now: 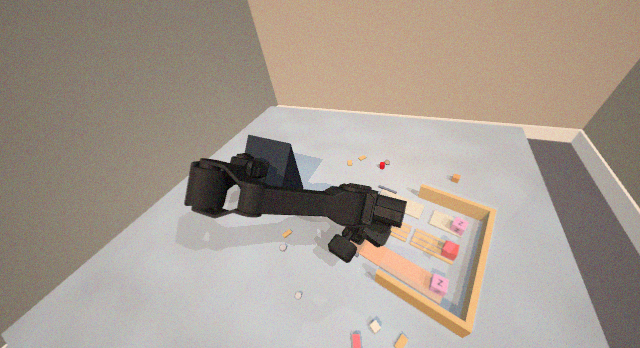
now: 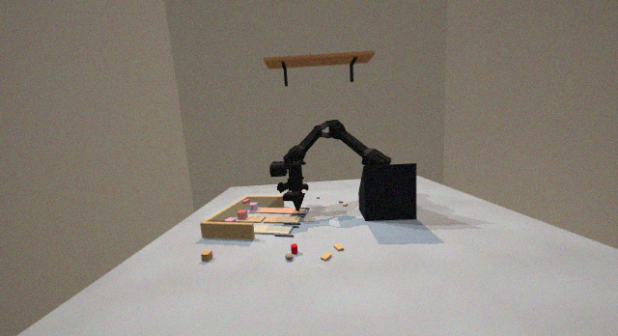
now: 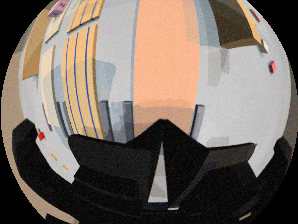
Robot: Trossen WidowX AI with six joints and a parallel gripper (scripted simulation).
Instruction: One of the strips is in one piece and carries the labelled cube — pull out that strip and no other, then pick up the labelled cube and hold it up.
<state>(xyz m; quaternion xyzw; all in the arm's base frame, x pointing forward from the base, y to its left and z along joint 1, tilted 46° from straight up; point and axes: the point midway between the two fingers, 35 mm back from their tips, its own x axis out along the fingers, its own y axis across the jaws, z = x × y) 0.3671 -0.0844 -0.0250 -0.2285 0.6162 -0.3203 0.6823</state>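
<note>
Right now the strip is 100 mm ahead of my gripper tip and 20 mm to the right of it. Round my gripper tip: white block 110 mm ahead, 170 mm to the right; red peg 30 mm behind, 330 mm to the left, 10 mm above.
</note>
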